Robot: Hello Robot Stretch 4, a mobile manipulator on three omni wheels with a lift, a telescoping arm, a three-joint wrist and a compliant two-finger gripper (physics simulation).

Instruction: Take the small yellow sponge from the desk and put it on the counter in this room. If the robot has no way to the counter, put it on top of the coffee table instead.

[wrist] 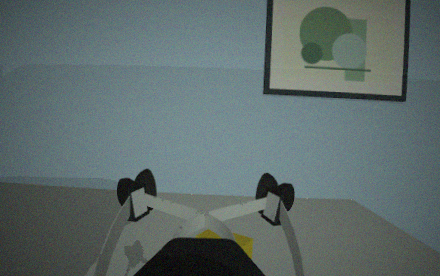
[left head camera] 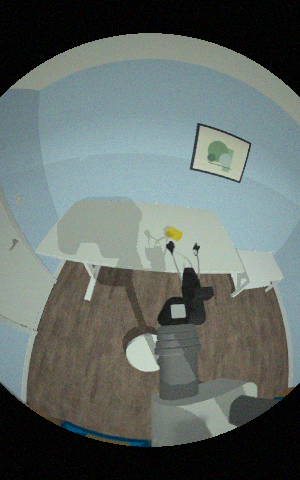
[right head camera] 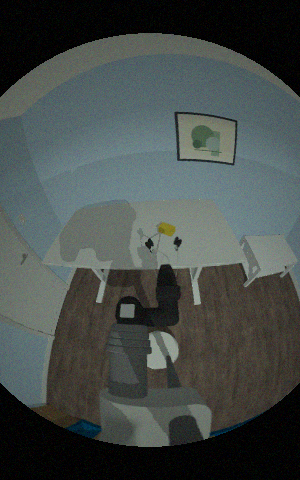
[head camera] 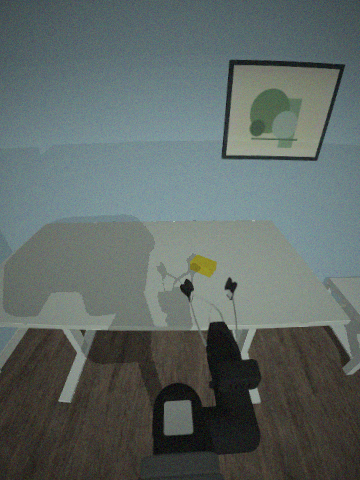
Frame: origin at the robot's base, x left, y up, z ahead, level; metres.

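Where they show: gripper, fingertip midpoint: (wrist: 206, 187) (left head camera: 182, 242) (right head camera: 162, 238) (head camera: 207, 280); robot's base at its link origin: (left head camera: 146, 351) (right head camera: 157, 348).
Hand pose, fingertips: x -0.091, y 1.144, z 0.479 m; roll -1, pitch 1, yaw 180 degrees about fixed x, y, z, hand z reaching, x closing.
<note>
Things, the pixels of their top centre, and the offset from my fingertips. "spot": a spot on its surface instead. Level surfaces: height alone.
- small yellow sponge at its top centre: (wrist: 224, 237) (head camera: 203, 261) (right head camera: 166, 226) (left head camera: 174, 230) dx -0.042, dy -0.177, dz +0.291 m
- white desk at its surface level: dy -0.222 m
- lower white table at its surface level: dy -0.722 m
- door at a spot on its surface: (left head camera: 17, 270) spot: dx +1.463, dy -0.495, dz -0.032 m
The small yellow sponge (head camera: 204, 266) (left head camera: 174, 233) (right head camera: 167, 229) (wrist: 245, 245) lies flat on the white desk (head camera: 280, 300) (left head camera: 210, 230) (right head camera: 215, 230) (wrist: 325, 225), right of the desk's middle. In the wrist view it shows low in the frame, partly hidden by the black gripper body. My gripper (head camera: 209, 287) (left head camera: 183, 247) (right head camera: 163, 243) (wrist: 206, 187) is open, its black fingertips wide apart with no object between them. It hangs above the desk; in the head views its tips appear on the near side of the sponge. I cannot identify a counter in these views.
A lower white table (left head camera: 260, 265) (right head camera: 270, 250) stands right of the desk. A framed picture (head camera: 282, 110) (wrist: 335, 45) hangs on the blue wall behind. A door (left head camera: 17, 270) (right head camera: 25, 280) is at the left. Part of a blue rug (left head camera: 100, 436) (right head camera: 85, 428) shows at the bottom edge.
</note>
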